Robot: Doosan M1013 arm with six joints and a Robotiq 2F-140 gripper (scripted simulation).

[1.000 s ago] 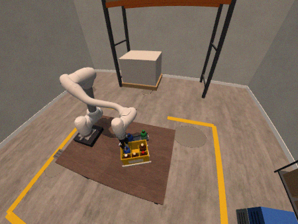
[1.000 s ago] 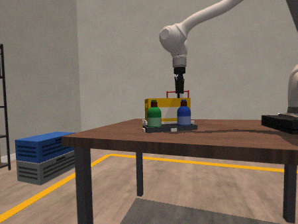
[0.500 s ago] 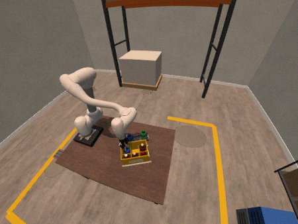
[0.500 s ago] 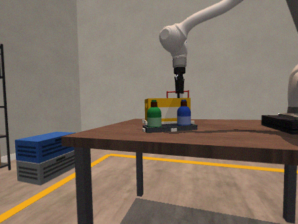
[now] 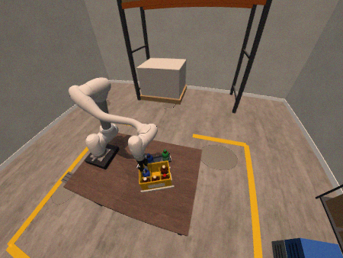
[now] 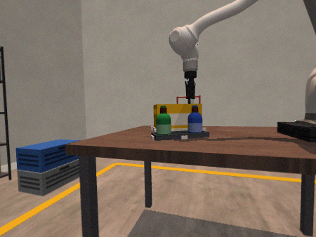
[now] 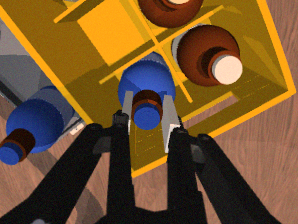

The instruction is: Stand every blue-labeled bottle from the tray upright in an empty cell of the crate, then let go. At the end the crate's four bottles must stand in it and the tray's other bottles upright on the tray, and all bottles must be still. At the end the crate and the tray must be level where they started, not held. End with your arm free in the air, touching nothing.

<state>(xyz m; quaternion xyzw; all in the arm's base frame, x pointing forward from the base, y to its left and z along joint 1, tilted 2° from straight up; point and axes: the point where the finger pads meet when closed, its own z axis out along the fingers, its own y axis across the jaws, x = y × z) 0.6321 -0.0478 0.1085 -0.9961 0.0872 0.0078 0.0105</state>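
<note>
My gripper is now 9 cm short of the yellow crate, 9 cm above it and 1 cm to the right of it. From my hand the other things lie so: green-labeled bottle (27 cm to the left, 9 cm below, 9 cm ahead); then tray (21 cm to the left, 16 cm below, 2 cm ahead).
</note>
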